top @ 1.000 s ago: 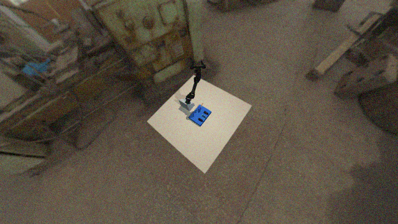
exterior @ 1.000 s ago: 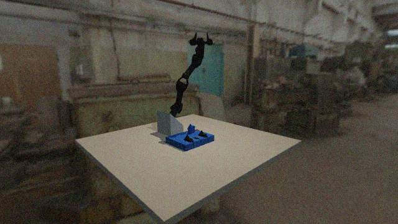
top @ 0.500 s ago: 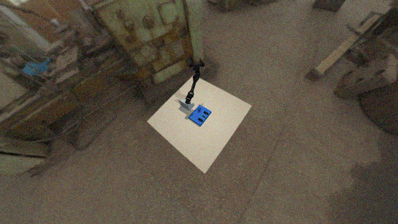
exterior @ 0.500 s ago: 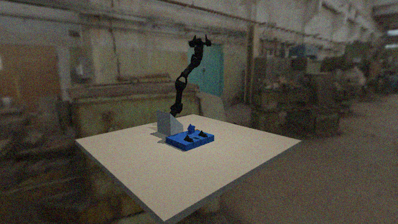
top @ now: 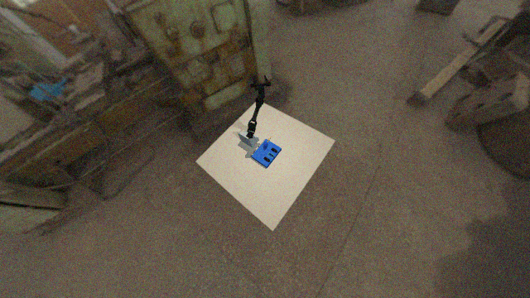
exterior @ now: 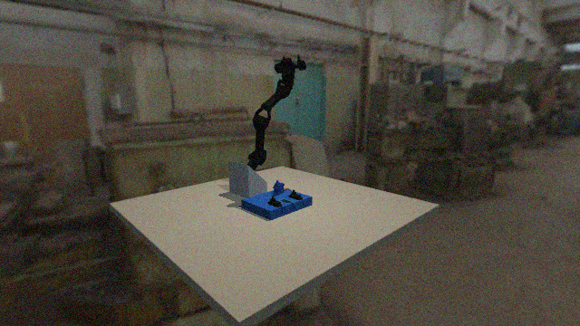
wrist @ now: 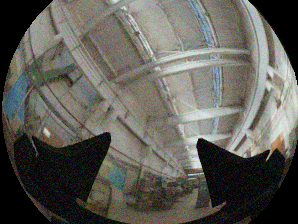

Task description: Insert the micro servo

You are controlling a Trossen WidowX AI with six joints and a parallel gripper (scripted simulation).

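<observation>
Right now my gripper tip is 22 cm short of the blue robot deck, 32 cm to the left of it and 80 cm above it.
</observation>
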